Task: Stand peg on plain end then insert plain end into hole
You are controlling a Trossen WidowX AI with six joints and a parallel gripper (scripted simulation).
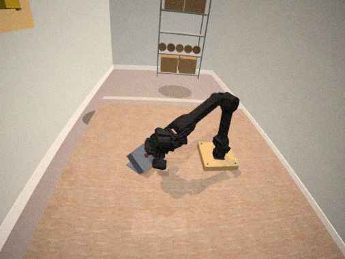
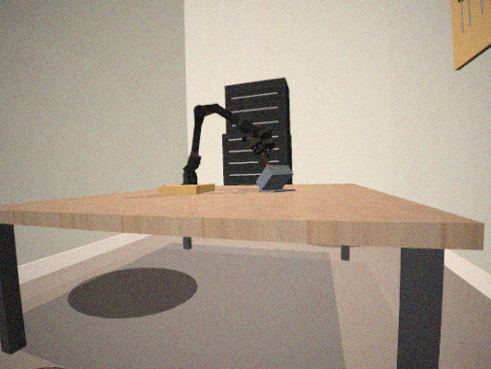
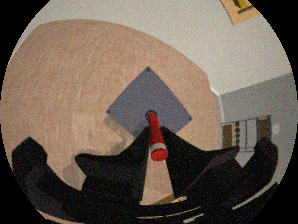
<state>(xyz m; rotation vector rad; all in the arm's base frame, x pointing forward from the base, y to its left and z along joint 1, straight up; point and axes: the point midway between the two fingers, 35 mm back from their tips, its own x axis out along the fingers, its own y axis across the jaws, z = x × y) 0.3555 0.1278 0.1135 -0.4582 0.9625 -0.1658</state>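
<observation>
Right now my gripper tip is 1 cm past the red peg, 1 cm to the right of it and 1 cm below it. The rest, counted from my gripper tip: grey sloped panel (4 cm ahead, 3 cm to the right, 6 cm below).
</observation>
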